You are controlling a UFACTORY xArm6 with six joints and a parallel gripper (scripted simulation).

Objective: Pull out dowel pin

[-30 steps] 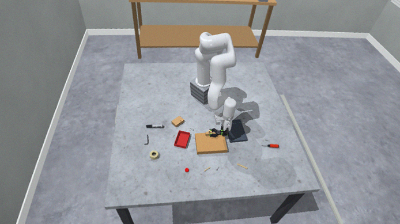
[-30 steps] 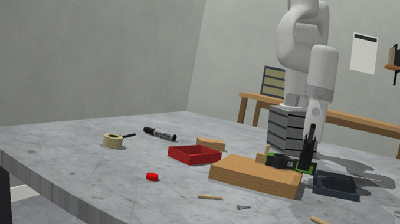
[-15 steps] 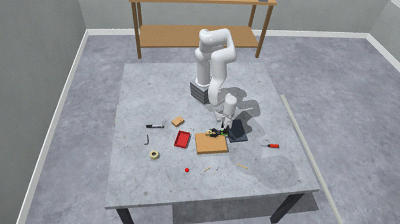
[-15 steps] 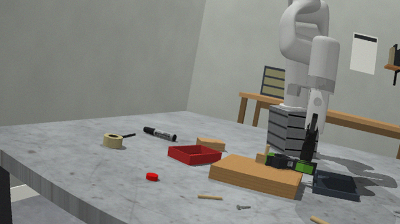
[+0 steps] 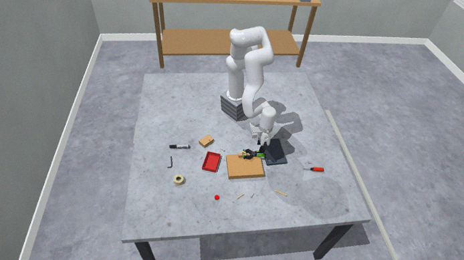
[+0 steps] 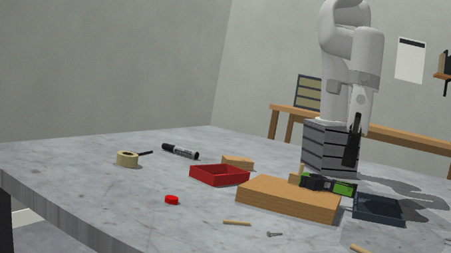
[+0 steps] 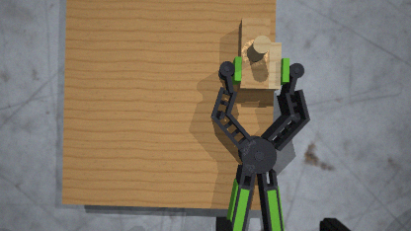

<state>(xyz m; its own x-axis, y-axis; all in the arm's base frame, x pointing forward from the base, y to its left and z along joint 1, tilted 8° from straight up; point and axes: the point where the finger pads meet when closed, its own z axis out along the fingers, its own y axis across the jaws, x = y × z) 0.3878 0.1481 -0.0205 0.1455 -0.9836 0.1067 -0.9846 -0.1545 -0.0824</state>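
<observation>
The dowel pin is 100 mm to the right of my hand, 60 mm below it and 20 mm ahead of it. Also, from my hand: dark tray 110 mm below, 90 mm to the left, 50 mm behind; then bench board 90 mm to the right, 90 mm below, 70 mm ahead; then wooden block 100 mm to the right, 80 mm below, 20 mm ahead.
</observation>
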